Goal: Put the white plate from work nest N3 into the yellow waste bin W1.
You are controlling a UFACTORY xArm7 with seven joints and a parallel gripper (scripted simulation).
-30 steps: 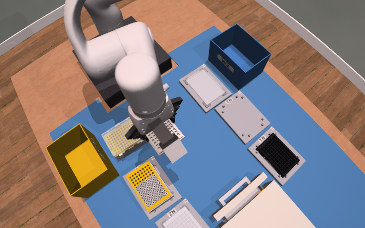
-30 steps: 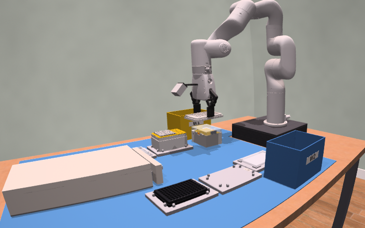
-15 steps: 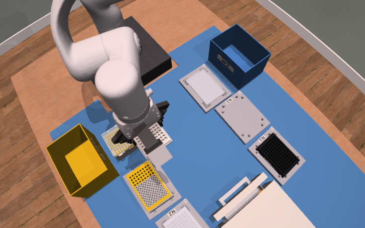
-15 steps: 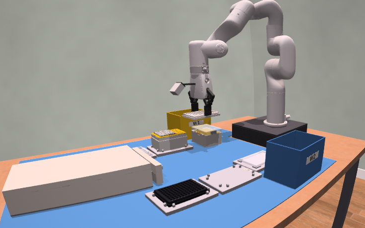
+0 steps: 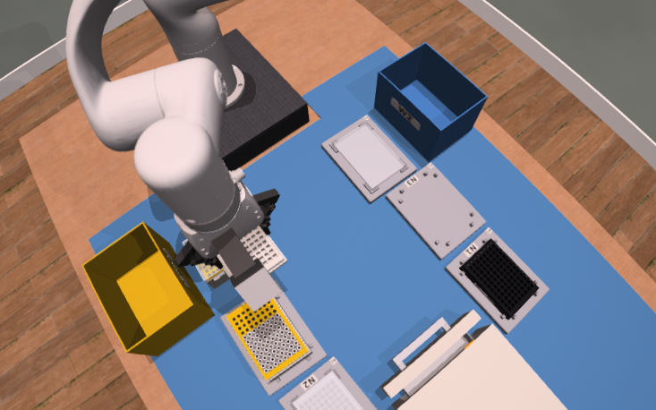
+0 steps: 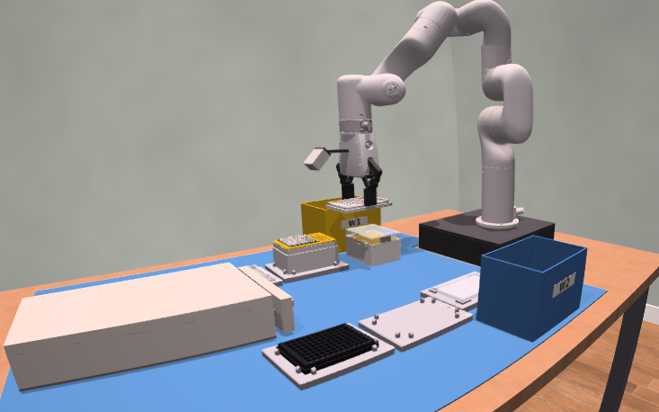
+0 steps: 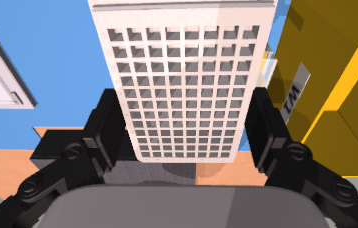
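Now: the yellow bin W1 30 mm behind my hand, 190 mm to the right of it and 120 mm below it. Also, from my hand: flat white lid (110 mm behind, 290 mm to the left, 140 mm below); white plate (10 mm below); yellow tip rack (120 mm ahead, 30 mm to the right, 100 mm below).
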